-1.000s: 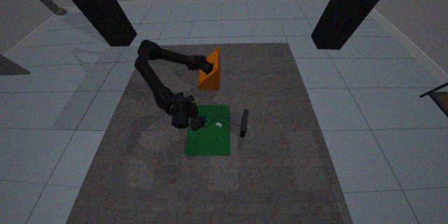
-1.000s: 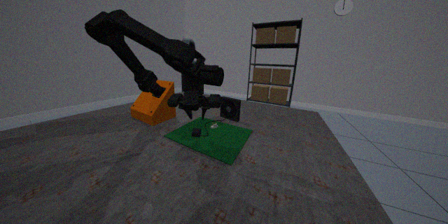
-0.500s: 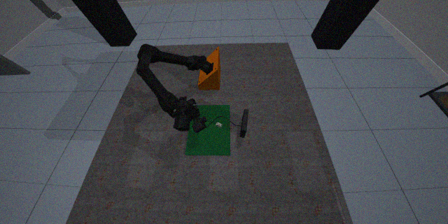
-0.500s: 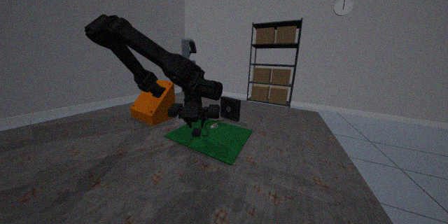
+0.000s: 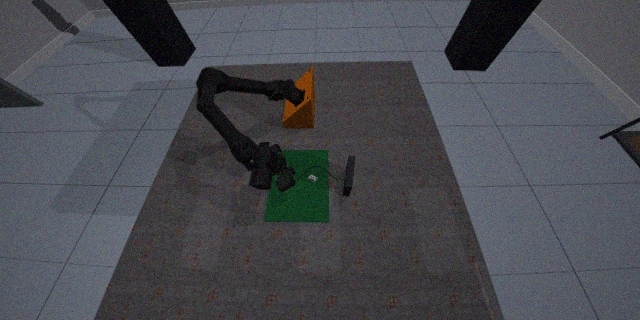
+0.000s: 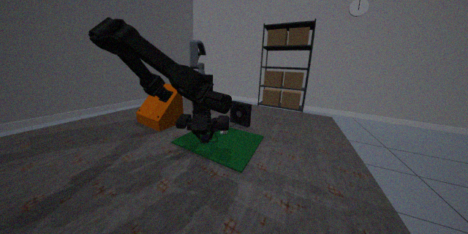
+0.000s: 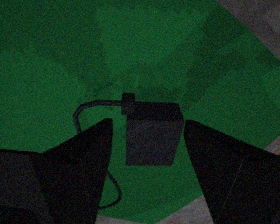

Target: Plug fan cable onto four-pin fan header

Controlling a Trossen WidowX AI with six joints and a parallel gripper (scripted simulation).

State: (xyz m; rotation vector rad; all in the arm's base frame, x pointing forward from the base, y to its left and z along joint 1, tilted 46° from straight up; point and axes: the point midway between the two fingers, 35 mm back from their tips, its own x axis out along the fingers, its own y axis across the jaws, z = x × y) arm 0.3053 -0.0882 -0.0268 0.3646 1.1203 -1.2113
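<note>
Right now my gripper tip is 10 mm past the black plug and 10 mm to the right of it. Also, from my gripper tip: white four-pin header (20 mm ahead, 110 mm to the left, 20 mm below); then green board (40 mm ahead, 50 mm to the left, 30 mm below); then black fan (20 mm ahead, 240 mm to the left, 40 mm above).
</note>
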